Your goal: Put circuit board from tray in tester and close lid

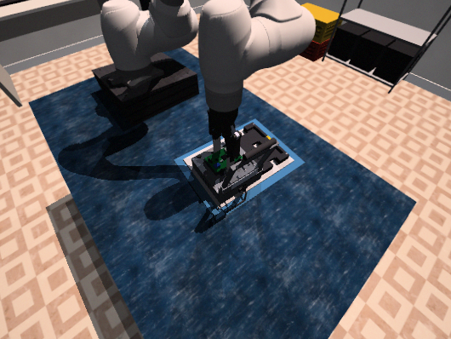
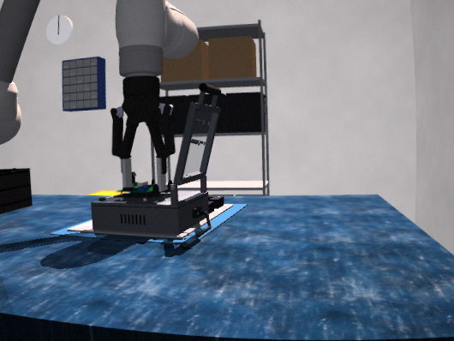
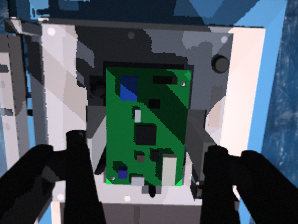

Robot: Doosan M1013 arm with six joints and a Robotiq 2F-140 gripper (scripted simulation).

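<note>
Right now the green circuit board is 2 cm below my hand. The rest, counted from my hand: latch hook 7 cm to the left, 4 cm behind, 1 cm below; then tester lid 12 cm ahead, 8 cm above, 4 cm to the right; then tester plate 3 cm below, 1 cm ahead.
</note>
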